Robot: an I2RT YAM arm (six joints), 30 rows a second.
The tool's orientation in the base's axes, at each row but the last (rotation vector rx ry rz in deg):
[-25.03, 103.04, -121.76]
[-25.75, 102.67, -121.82]
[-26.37, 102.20, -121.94]
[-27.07, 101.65, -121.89]
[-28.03, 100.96, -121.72]
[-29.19, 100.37, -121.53]
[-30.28, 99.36, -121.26]
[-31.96, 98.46, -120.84]
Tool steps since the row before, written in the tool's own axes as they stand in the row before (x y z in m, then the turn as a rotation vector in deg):
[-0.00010, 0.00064, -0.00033, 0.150, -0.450, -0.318]
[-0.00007, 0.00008, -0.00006, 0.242, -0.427, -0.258]
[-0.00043, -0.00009, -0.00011, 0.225, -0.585, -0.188]
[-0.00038, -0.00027, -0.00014, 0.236, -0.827, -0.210]
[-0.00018, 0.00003, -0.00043, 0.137, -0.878, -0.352]
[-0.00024, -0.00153, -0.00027, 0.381, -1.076, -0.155]
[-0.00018, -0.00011, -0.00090, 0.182, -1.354, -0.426]
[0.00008, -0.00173, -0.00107, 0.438, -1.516, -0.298]
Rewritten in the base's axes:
[-0.00002, 0.00024, -0.00069, -0.293, 0.287, 0.397]
[0.00004, 0.00007, -0.00009, -0.349, 0.190, 0.387]
[0.00033, 0.00030, 0.00005, -0.309, 0.162, 0.554]
[0.00026, 0.00034, 0.00023, -0.338, 0.218, 0.789]
[-0.00004, 0.00045, -0.00011, -0.319, 0.396, 0.809]
[0.00003, 0.00062, 0.00144, -0.445, 0.146, 1.052]
[-0.00029, 0.00087, -0.00007, -0.417, 0.526, 1.264]
[-0.00067, 0.00119, 0.00151, -0.575, 0.319, 1.465]

